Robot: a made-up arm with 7 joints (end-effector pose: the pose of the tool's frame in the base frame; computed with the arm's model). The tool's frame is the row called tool. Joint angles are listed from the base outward.
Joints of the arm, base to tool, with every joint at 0 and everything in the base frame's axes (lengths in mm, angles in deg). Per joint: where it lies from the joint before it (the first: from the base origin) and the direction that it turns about. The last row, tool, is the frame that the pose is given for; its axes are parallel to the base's.
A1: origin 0 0 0 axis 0 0.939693 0.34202
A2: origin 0 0 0 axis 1 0 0
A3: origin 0 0 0 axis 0 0 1
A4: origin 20.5 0 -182.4 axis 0 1 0
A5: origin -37.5 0 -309.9 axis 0 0 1
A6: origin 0 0 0 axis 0 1 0
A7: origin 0 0 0 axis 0 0 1
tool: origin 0 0 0
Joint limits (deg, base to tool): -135..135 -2.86..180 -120..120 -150..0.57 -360..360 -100..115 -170..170
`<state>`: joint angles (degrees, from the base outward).
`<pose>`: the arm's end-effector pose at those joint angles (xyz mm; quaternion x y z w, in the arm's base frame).
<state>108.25 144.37 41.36 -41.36 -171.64 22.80 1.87</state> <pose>291.6 358.2 -137.7 -0.0314 -0.3198 0.5342 0.7819</pose>
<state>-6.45 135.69 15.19 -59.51 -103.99 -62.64 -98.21</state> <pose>232.3 200.0 341.3 0.0685 -0.6393 0.5825 0.4972</pose>
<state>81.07 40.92 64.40 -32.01 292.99 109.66 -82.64</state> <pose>-370.2 319.9 -16.7 -0.2687 0.9365 0.1980 0.1074</pose>
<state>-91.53 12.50 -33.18 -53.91 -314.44 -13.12 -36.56</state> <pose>368.4 -250.0 141.2 -0.0082 -0.9078 -0.3634 0.2093</pose>
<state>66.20 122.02 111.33 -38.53 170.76 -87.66 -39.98</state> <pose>211.9 321.3 294.4 -0.1539 0.6668 -0.6966 0.2154</pose>
